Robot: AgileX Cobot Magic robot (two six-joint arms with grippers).
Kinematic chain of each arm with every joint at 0, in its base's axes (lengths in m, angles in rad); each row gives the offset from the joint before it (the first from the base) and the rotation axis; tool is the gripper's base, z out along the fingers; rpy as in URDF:
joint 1: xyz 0 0 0.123 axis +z
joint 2: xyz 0 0 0 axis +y
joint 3: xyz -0.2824 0 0.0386 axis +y
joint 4: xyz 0.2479 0 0.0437 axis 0.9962 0 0.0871
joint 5: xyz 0 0 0 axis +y
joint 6: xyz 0.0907 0 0.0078 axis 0.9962 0 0.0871
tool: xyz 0 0 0 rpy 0 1.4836 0
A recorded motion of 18 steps. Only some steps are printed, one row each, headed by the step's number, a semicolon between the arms.
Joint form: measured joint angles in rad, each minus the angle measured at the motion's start. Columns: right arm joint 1, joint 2, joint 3, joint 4, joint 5, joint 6; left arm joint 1, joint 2, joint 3, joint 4, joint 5, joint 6.
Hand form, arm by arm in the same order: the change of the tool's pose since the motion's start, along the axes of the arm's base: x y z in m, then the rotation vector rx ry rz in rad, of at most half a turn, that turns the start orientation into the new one. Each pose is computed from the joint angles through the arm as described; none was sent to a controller.
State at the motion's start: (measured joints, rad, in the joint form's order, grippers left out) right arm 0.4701 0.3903 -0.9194 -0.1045 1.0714 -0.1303; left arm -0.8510 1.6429 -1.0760 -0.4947 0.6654 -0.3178
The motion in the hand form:
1: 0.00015 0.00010 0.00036 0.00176 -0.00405 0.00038; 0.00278 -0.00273 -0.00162 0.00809 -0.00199 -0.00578
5: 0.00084 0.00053 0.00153 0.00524 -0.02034 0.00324; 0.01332 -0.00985 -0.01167 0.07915 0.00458 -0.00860
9: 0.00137 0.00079 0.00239 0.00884 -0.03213 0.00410; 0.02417 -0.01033 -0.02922 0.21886 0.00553 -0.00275
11: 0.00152 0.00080 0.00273 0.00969 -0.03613 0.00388; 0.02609 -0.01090 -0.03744 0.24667 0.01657 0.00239
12: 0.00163 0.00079 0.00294 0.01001 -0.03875 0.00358; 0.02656 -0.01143 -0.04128 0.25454 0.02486 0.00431
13: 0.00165 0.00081 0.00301 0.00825 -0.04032 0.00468; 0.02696 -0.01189 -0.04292 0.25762 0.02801 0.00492
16: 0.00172 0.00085 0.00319 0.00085 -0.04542 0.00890; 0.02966 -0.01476 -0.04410 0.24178 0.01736 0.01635
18: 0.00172 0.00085 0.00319 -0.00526 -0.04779 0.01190; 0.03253 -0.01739 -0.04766 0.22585 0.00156 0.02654
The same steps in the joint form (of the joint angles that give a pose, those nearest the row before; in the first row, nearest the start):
1: 0.0000 0.0000 0.0000 0.0000 -0.0044 0.0000; 0.0000 0.0162 -0.0151 0.0087 0.0042 0.0000
5: -0.0001 0.0000 0.0010 -0.0001 -0.0219 -0.0035; 0.0000 0.0809 -0.0705 0.0915 0.0405 -0.0572
9: -0.0001 0.0000 0.0018 -0.0010 -0.0350 -0.0041; 0.0000 0.1508 -0.1137 0.2487 0.0992 -0.1641
11: 0.0000 0.0000 0.0018 -0.0020 -0.0390 -0.0041; 0.0000 0.1745 -0.1159 0.2671 0.1027 -0.1812
12: 0.0000 0.0000 0.0018 -0.0030 -0.0415 -0.0041; 0.0000 0.1852 -0.1159 0.2670 0.1027 -0.1842
13: -0.0001 0.0000 0.0018 -0.0029 -0.0423 -0.0066; 0.0000 0.1907 -0.1172 0.2670 0.1027 -0.1852
16: 0.0000 0.0000 0.0018 -0.0030 -0.0444 -0.0162; 0.0000 0.1999 -0.1235 0.2634 0.0789 -0.1890
18: 0.0000 0.0000 0.0018 -0.0030 -0.0444 -0.0234; 0.0000 0.2121 -0.1235 0.2610 0.0427 -0.1890

